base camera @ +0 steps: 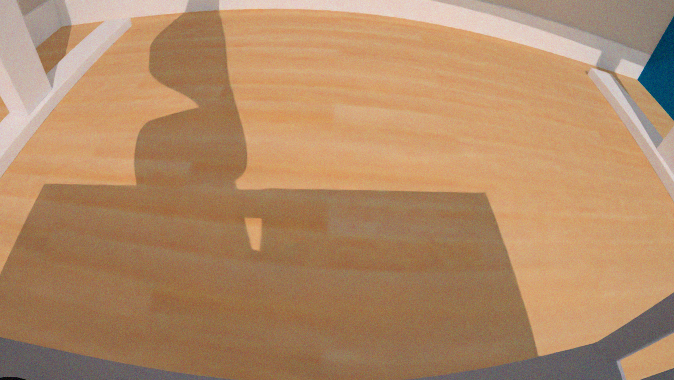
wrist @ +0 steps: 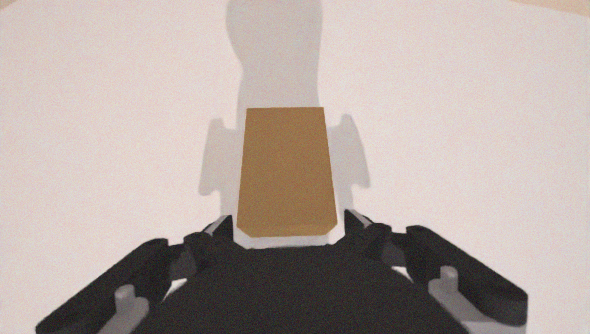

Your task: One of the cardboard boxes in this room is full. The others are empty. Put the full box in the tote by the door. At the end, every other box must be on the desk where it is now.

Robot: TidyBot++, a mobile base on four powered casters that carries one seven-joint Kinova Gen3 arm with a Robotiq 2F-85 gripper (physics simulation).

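Places are measured from the arm's base along level axes (x ahead, y left, z up), in millimetres.
Pixels of known places: gripper, fingertip midpoint: [wrist: 289, 224].
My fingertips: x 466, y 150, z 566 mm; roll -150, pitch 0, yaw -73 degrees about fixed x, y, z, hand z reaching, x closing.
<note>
Behind a point stands the place of what it marks.
A brown cardboard box [wrist: 287, 170] @[z 603, x 493, y 159 mm] is on the white desk top [wrist: 125, 125] @[z 553, x 522, y 341 mm] in the middle of the wrist view. My gripper [wrist: 289, 224] @[z 566, x 466, y 150 mm] is open. Its fingers stand on either side of the near end of the box, with a narrow white gap showing on each side. What is inside the box is hidden. The other boxes and the tote do not show in either view.
In the base camera view, white rails [base camera: 75, 72] @[z -376, x 673, y 463 mm] [base camera: 631, 112] @[z -372, x 631, y -725 mm] run along the wooden floor [base camera: 400, 150] @[z -397, x 468, y -127 mm] at left and right, with an upright post [base camera: 22, 55] @[z -277, x 579, y 486 mm] at the left. A white baseboard [base camera: 350, 10] @[z -392, x 942, y -96 mm] crosses the back, and a blue surface [base camera: 662, 70] @[z -316, x 811, y -993 mm] stands at the right edge.
</note>
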